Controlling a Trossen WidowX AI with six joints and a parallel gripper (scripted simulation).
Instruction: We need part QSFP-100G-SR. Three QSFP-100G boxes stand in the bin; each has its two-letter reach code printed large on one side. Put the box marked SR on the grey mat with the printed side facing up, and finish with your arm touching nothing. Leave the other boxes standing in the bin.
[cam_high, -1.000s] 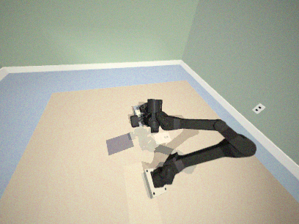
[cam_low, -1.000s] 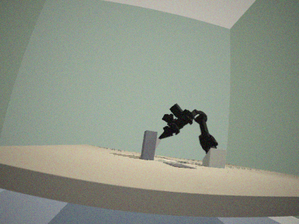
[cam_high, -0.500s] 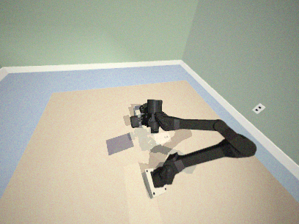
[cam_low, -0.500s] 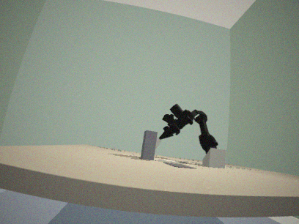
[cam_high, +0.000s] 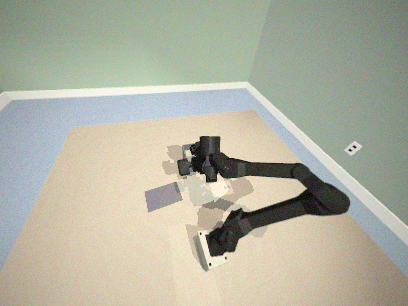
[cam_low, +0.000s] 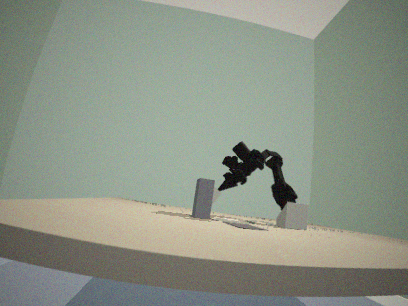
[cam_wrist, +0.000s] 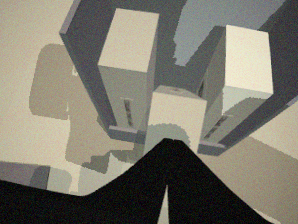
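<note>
My gripper tip is 4 cm short of the white box marked SR, 1 cm to the right of it and 5 cm above it. Also, from my gripper tip: grey mat: 7 cm behind, 17 cm to the left, 12 cm below; then white card: 10 cm behind, 10 cm to the right, 12 cm below.
</note>
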